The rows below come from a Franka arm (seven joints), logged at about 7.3 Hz.
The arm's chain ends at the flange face. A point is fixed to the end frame.
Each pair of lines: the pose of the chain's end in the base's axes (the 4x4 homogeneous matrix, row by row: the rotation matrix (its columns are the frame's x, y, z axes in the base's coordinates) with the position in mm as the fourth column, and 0 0 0 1 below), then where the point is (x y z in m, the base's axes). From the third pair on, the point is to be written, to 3 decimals.
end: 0.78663 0.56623 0.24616 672.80; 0.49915 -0.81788 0.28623 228.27; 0.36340 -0.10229 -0.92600 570.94; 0 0 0 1
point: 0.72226 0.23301 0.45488
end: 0.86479 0.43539 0.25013 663.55; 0.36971 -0.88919 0.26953 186.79; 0.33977 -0.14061 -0.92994 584.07; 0 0 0 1
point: 0.70871 0.18706 0.46618
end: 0.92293 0.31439 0.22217 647.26; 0.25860 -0.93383 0.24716 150.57; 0.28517 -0.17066 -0.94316 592.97; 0 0 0 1
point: 0.685 0.147 0.472
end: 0.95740 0.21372 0.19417 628.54; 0.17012 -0.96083 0.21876 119.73; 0.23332 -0.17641 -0.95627 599.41; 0 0 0 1
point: 0.659 0.111 0.477
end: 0.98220 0.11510 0.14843 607.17; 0.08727 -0.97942 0.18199 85.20; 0.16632 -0.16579 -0.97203 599.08; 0 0 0 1
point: 0.628 0.072 0.475
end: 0.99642 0.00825 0.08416 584.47; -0.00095 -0.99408 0.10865 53.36; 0.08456 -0.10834 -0.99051 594.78; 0 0 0 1
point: 0.594 0.031 0.471
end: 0.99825 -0.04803 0.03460 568.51; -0.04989 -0.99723 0.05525 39.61; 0.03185 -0.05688 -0.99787 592.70; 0 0 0 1
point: 0.570 0.010 0.470
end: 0.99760 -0.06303 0.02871 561.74; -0.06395 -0.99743 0.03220 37.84; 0.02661 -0.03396 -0.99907 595.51; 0 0 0 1
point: 0.562 0.006 0.473
